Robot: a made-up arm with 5 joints. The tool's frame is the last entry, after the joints. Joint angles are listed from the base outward. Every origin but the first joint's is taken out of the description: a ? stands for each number. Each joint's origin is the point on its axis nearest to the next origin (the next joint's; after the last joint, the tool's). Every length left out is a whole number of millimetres.
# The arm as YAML. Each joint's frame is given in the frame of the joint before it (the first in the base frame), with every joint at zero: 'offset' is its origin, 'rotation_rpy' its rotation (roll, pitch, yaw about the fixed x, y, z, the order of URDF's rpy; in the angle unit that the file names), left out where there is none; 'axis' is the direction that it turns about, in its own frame. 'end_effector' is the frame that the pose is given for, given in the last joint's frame.
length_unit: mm
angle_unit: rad
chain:
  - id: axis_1
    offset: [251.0, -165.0, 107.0]
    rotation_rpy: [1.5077, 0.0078, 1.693]
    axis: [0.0, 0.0, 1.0]
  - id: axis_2
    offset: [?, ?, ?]
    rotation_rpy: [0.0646, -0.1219, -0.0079]
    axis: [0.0, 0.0, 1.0]
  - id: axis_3
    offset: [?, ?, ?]
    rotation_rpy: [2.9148, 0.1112, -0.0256]
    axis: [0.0, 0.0, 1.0]
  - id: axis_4
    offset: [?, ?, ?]
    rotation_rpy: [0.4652, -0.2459, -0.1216]
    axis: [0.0, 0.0, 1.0]
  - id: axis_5
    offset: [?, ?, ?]
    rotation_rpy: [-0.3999, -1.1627, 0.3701]
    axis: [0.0, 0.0, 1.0]
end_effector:
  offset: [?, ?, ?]
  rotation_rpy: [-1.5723, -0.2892, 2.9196]
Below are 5 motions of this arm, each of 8 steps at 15 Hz.
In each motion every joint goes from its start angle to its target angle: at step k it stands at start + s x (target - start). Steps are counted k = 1, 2, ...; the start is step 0. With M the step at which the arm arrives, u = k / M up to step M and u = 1 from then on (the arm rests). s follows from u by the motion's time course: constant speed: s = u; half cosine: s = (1 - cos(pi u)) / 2; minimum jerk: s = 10 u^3 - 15 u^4 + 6 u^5.
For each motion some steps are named. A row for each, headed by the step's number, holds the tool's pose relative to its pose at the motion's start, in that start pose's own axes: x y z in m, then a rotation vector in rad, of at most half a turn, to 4 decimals.
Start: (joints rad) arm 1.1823 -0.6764 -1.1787 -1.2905 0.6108
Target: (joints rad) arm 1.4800 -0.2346 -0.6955 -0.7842 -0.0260
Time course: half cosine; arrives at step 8
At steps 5, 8:
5: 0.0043 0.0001 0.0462 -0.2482 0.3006 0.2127
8: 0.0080 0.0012 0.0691 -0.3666 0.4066 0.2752

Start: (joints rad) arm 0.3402 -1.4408 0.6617 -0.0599 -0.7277
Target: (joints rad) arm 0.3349 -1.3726 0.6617 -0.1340 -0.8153
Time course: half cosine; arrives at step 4
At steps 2, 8:
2: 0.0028 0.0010 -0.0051 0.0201 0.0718 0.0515
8: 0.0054 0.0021 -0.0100 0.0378 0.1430 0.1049

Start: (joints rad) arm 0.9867 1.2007 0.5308 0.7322 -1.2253
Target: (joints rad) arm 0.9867 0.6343 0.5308 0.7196 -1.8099
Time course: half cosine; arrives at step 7
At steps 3, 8:
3: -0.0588 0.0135 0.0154 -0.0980 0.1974 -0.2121
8: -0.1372 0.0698 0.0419 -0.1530 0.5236 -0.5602

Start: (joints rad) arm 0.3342 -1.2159 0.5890 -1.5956 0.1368
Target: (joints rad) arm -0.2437 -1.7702 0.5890 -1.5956 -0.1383
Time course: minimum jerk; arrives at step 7
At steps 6, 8:
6: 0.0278 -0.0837 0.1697 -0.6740 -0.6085 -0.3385
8: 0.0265 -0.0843 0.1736 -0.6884 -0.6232 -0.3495

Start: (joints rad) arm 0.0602 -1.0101 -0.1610 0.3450 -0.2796
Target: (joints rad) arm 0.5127 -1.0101 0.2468 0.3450 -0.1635
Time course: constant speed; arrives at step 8
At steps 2, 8:
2: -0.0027 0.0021 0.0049 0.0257 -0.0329 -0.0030
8: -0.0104 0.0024 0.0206 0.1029 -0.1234 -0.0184

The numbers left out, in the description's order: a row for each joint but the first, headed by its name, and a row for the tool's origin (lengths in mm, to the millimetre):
axis_2: 2.0 -114.0 0.0
axis_3: -29.0 19.0 0.0
axis_4: 86.0 -49.0 0.0
axis_5: -191.0 -22.0 0.0
tool: 44.0 91.0 0.0

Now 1 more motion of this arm.
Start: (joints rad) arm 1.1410 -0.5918 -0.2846 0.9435 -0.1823
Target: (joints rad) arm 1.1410 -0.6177 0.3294 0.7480 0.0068
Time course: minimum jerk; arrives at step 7
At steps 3, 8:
3: -0.0049 0.0127 0.0185 -0.1472 -0.0557 -0.0554
8: -0.0120 0.0372 0.0422 -0.4029 -0.1574 -0.1432

